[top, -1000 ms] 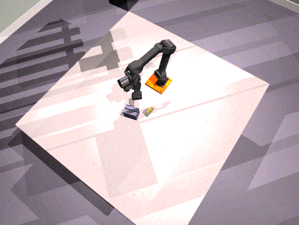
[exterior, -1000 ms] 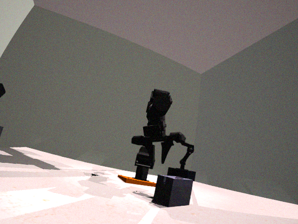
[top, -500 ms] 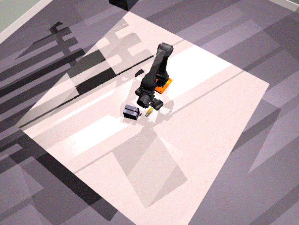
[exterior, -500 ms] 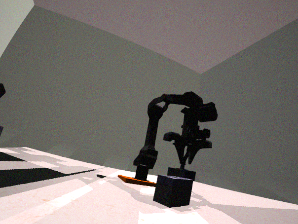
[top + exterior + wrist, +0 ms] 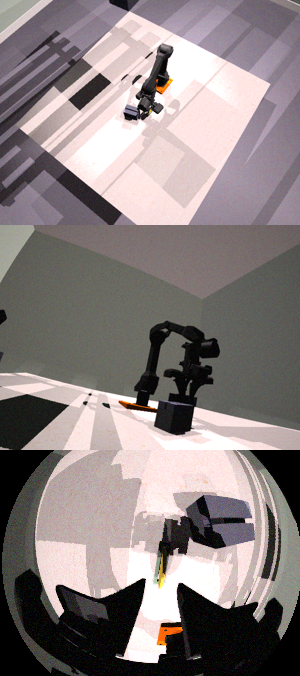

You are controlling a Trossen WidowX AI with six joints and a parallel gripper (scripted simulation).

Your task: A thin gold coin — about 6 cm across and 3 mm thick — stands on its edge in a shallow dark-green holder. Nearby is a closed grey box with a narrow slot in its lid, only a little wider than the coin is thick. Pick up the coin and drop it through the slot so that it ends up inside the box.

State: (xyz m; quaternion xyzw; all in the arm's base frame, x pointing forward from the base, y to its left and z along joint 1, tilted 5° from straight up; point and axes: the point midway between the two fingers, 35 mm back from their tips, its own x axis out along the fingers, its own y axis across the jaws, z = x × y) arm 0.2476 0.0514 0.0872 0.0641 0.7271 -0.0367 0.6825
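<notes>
Now: the coin 5 cm below my gripper tip.
</notes>
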